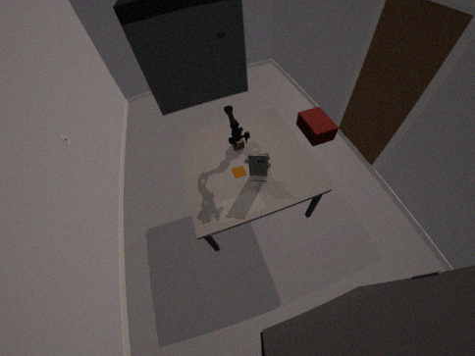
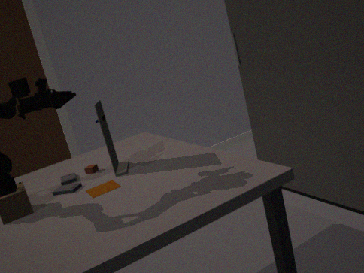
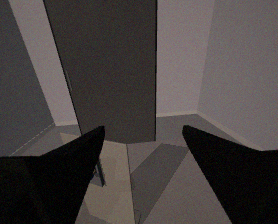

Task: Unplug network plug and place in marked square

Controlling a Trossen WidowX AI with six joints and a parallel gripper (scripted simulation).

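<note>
Right now the network plug is 9 cm ahead of my gripper tip, 11 cm to the left of it and 15 cm below it. Round my gripper tip: orange marked square (1 cm behind, 6 cm to the right, 40 cm below); then grey upright panel (11 cm ahead, 12 cm to the left, 25 cm below).
</note>
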